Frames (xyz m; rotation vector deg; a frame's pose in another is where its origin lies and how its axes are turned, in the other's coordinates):
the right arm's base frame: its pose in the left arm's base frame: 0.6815 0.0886 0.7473 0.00 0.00 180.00
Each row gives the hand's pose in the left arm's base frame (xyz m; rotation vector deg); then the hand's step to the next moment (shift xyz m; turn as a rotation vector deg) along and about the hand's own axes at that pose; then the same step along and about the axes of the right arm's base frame.
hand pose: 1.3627 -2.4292 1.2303 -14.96 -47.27 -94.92
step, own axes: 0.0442 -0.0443 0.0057 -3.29 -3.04 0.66
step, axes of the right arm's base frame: 0.0544 0.0284 0.0133 2.11 -3.07 -2.57
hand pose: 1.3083 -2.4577 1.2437 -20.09 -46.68 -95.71
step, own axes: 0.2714 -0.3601 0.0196 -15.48 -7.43 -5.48
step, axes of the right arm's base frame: 0.4167 0.1602 0.0665 1.77 -8.17 -15.97
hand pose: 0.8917 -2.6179 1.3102 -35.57 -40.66 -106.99
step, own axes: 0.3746 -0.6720 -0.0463 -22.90 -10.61 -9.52
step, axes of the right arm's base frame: 0.7634 0.0477 0.0948 2.41 -10.96 -24.53
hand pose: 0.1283 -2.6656 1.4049 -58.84 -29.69 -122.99
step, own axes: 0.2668 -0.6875 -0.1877 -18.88 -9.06 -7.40
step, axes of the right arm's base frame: 0.7183 -0.2444 0.0586 1.98 -9.52 -19.97
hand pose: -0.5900 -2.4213 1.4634 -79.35 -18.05 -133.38
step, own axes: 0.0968 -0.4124 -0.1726 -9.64 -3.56 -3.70
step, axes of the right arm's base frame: 0.3642 -0.2766 0.0084 0.46 -3.94 -10.17
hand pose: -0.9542 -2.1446 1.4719 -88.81 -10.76 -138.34
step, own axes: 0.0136 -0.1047 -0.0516 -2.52 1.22 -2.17
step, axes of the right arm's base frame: 0.0807 -0.0852 -0.0058 0.55 1.33 -3.24
